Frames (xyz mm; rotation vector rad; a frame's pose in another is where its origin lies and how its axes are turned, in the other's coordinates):
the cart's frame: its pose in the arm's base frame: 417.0 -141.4 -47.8 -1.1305 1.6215 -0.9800
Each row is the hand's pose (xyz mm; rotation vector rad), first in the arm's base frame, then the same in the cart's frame.
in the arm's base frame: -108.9 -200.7 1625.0 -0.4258 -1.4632 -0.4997
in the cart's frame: -233.8 -1448.3 -962.4 1.9347 -2.1954 -0.7580
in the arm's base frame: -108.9 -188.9 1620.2 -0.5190 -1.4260 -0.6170
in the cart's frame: -244.0 -1440.7 -962.3 1.8876 -2.0642 -0.8720
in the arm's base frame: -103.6 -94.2 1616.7 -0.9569 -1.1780 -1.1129
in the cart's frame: -334.8 -1413.4 -966.5 1.5793 -1.4751 -1.2746
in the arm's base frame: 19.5 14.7 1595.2 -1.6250 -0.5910 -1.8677
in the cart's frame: -455.7 -1394.1 -854.8 0.9668 -0.5077 -1.6649
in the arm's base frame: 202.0 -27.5 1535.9 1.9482 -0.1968 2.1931
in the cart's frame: -433.7 -1394.3 -659.5 0.2725 0.4045 -1.8044
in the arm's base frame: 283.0 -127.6 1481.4 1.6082 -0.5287 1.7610
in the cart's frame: -339.6 -1389.9 -556.2 -0.1711 0.9089 -1.7993
